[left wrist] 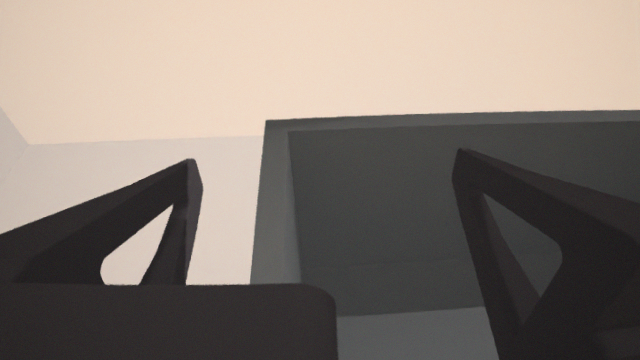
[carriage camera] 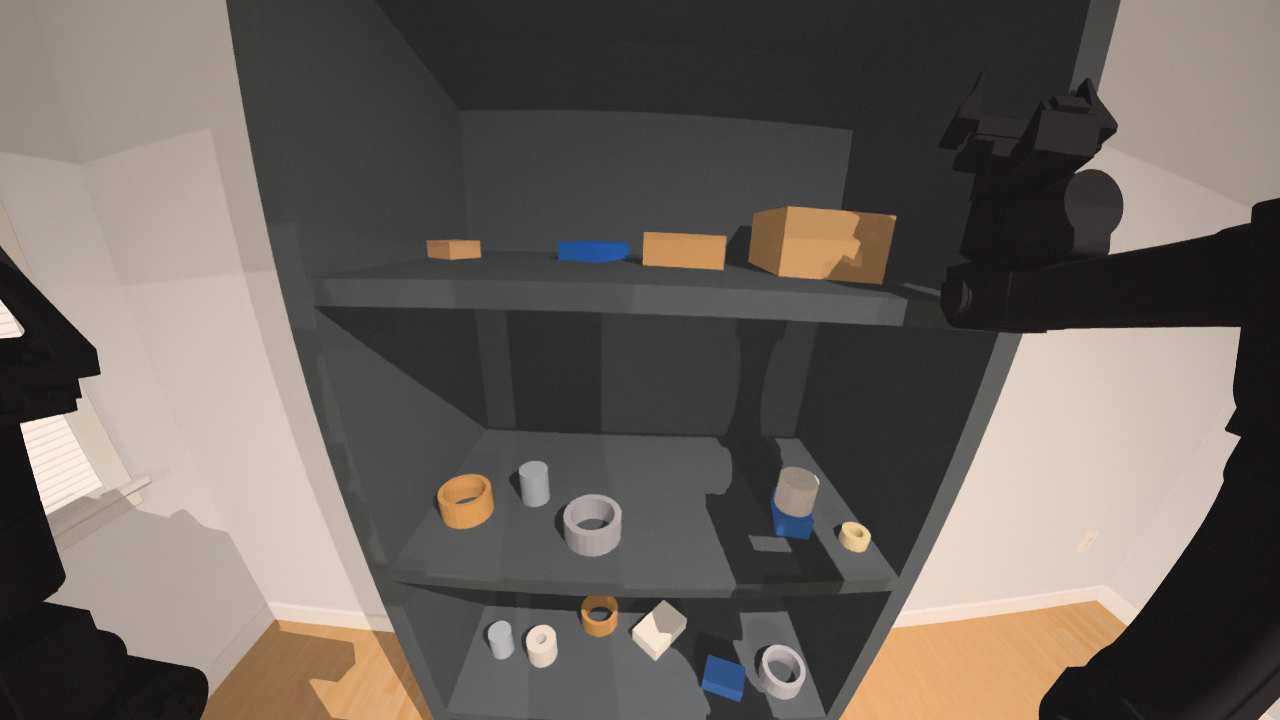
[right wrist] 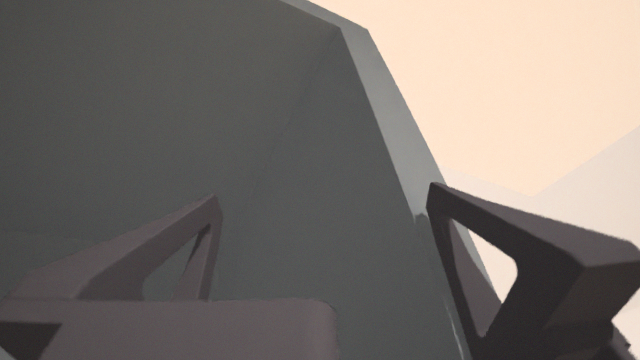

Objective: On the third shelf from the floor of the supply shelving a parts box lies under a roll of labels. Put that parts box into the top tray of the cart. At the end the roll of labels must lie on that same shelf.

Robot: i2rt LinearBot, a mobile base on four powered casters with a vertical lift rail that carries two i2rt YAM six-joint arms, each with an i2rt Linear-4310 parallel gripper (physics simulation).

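Frame: origin at the left arm's base, x ahead, y left, z up, level; metres.
Where they show: left gripper, fingertip midpoint: (left wrist: pixel 326 167); right gripper, fingertip midpoint: (carriage camera: pixel 1031 77) (right wrist: pixel 323 200).
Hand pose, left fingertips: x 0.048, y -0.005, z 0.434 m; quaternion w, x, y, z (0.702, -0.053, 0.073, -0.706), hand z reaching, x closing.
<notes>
Each offset is from my left fingertips to the centre of the thing. "spot": to the spot under its first point. Level surfaces: height alone.
The blue parts box {0.514 m down, 0.422 m ahead, 0.645 m right} (carriage camera: pixel 793 522) sits toward the right of the middle visible shelf {0.534 m down} (carriage camera: pixel 657 483) in the carriage view. The roll of labels {spot: 0.441 m down, 0.392 m ahead, 0.627 m right} (carriage camera: pixel 795 492), a beige cylinder, stands upright on it and hides most of its top. My right gripper (carriage camera: pixel 1035 77) (right wrist: pixel 323 200) is open and empty. It is raised at the upper right of the carriage view, well above the roll and box. My left gripper (left wrist: pixel 326 167) is open and empty, pointing at the upper shelving and wall; part of it shows at the left edge of the carriage view. The cart does not show.
A yellow ring {0.521 m down, 0.364 m ahead, 0.748 m right} (carriage camera: pixel 854 537) lies right of the parts box. A grey ring {0.510 m down, 0.379 m ahead, 0.271 m right} (carriage camera: pixel 592 537), a grey cylinder {0.499 m down, 0.466 m ahead, 0.146 m right} (carriage camera: pixel 534 484) and an orange ring {0.509 m down, 0.418 m ahead, 0.026 m right} (carriage camera: pixel 465 510) stand to the left. The upper shelf (carriage camera: pixel 608 295) bears boxes, including a large orange box {0.027 m down, 0.550 m ahead, 0.636 m right} (carriage camera: pixel 832 244). Several items lie below.
</notes>
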